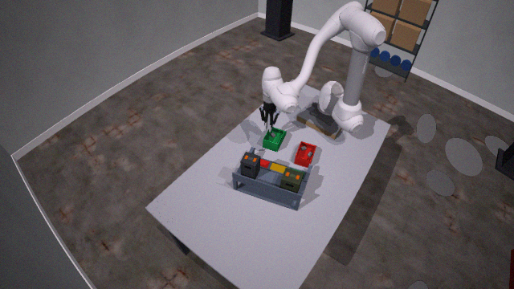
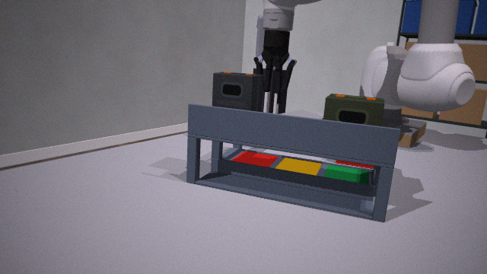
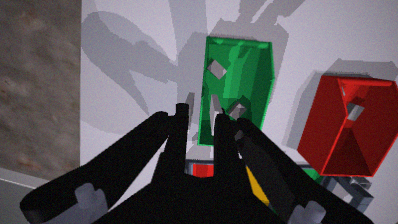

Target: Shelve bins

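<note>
Now: hand 2 cm past the green bin, 4 cm to the right of it and 8 cm above it. Also, from my hand: olive box 24 cm ahead, 38 cm to the left, 3 cm above; red bin 6 cm behind, 27 cm to the left, 8 cm below; dark grey box 33 cm ahead, 16 cm to the left, 4 cm above.
</note>
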